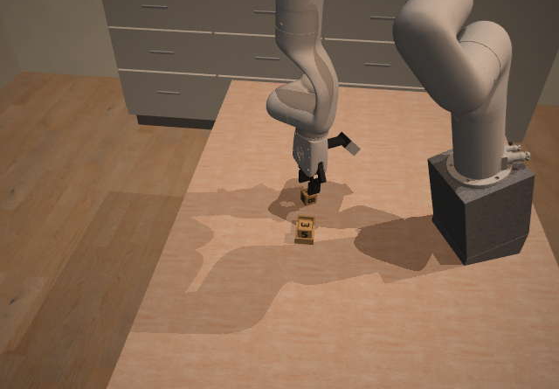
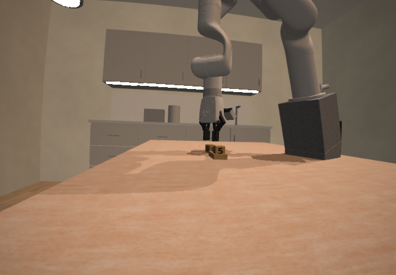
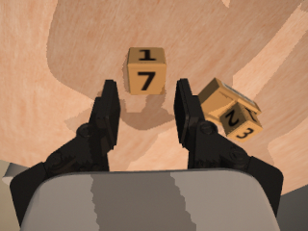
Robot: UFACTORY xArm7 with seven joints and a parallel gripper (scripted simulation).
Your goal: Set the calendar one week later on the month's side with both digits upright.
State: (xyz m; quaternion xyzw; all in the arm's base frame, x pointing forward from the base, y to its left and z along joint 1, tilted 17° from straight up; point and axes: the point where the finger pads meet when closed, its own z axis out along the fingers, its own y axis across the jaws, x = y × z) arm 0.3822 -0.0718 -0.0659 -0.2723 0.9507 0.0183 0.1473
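Now: hand 5 cm above the wooden cube.
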